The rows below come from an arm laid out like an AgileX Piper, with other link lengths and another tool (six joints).
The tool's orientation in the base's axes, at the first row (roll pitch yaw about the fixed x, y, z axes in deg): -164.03, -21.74, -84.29
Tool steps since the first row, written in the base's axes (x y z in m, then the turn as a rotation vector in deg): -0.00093, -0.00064, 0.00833, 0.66, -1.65, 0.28; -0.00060, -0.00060, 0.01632, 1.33, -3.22, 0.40; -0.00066, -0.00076, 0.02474, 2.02, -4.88, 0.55; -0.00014, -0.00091, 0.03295, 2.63, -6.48, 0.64; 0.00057, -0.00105, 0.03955, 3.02, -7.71, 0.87; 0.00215, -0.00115, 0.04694, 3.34, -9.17, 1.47; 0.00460, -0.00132, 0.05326, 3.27, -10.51, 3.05; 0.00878, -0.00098, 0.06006, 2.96, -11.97, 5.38; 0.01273, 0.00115, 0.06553, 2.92, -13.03, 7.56; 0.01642, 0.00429, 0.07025, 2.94, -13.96, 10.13; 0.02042, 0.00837, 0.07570, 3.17, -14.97, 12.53
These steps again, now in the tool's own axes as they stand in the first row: 0.00359, -0.00112, -0.00752, 1.69, -0.37, 0.49; 0.00654, -0.00348, -0.01456, 3.25, -0.73, 1.11; 0.00981, -0.00555, -0.02205, 4.90, -1.09, 1.73; 0.01303, -0.00811, -0.02917, 6.47, -1.38, 2.36; 0.01567, -0.01044, -0.03480, 7.73, -1.56, 2.68; 0.01865, -0.01380, -0.04088, 9.33, -1.73, 2.72; 0.02137, -0.01771, -0.04571, 11.15, -1.80, 1.72; 0.02396, -0.02347, -0.05060, 13.33, -1.82, 0.02; 0.02439, -0.02902, -0.05496, 15.11, -2.13, -1.59; 0.02357, -0.03434, -0.05906, 16.93, -2.62, -3.57; 0.02219, -0.04032, -0.06402, 18.77, -3.25, -5.31
